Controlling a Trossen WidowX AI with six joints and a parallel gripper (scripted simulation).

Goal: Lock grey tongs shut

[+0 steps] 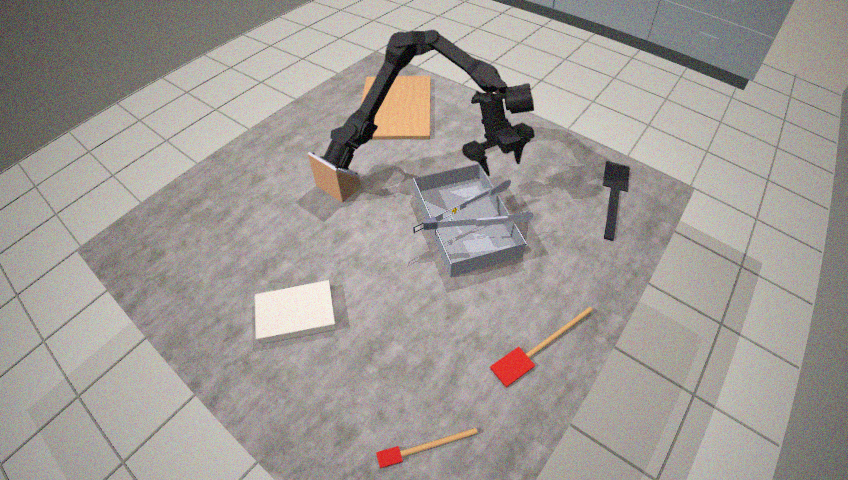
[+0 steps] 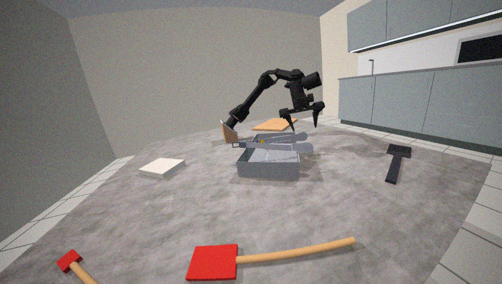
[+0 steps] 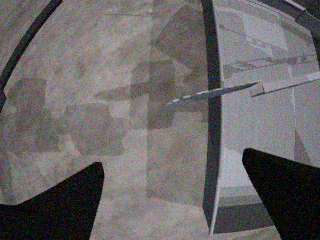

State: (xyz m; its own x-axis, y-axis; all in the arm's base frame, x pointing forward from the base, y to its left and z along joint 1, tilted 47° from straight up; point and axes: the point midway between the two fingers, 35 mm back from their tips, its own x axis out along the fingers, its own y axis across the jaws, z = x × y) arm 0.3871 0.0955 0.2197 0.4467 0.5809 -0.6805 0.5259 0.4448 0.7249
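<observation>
Right now the yellow lock slider is 40 mm behind my gripper tip, 180 mm to the right of it and 20 mm below it. From my gripper tip the other things lie so: grey roasting tin: 30 mm behind, 150 mm to the right, 60 mm below; then black spatula: 280 mm ahead, 180 mm to the left, 90 mm below; then wooden board: 490 mm behind, 180 mm to the left, 80 mm below.
</observation>
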